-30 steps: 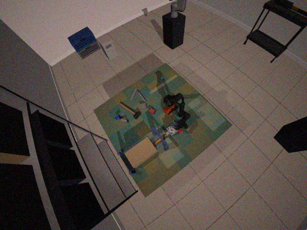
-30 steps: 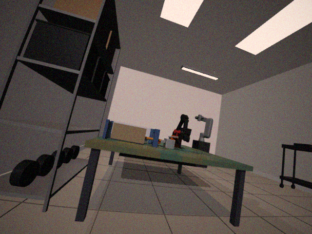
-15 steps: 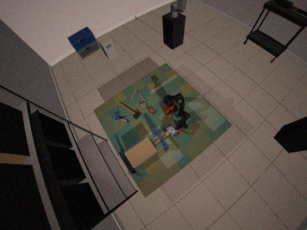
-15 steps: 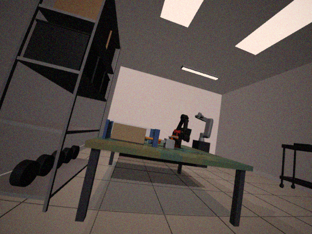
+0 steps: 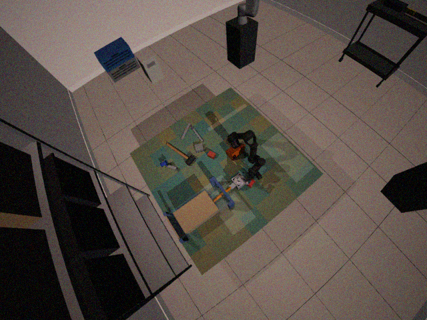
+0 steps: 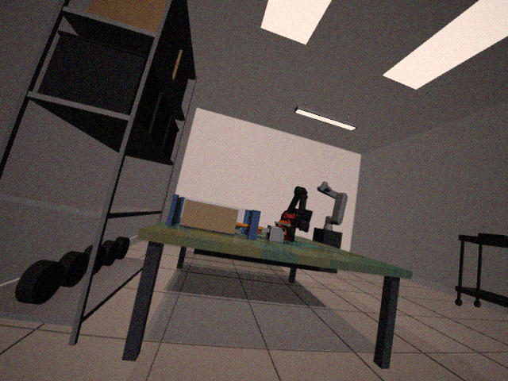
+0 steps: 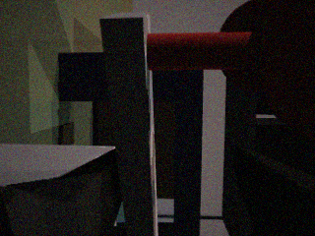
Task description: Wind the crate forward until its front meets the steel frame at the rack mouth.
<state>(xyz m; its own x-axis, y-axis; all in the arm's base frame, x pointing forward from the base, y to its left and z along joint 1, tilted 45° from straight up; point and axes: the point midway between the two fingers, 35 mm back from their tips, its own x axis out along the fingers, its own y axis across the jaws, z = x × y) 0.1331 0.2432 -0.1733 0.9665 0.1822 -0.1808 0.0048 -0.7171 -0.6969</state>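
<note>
Now: the red-knobbed crank handle 1 cm behind my gripper tip, 1 cm to the left of it and 1 cm below it. Also, from my gripper tip: red knob: 3 cm behind, 4 cm to the left, 2 cm above; winch: 6 cm to the right, 10 cm below; grey block: 9 cm ahead, 53 cm to the right, 12 cm below.
</note>
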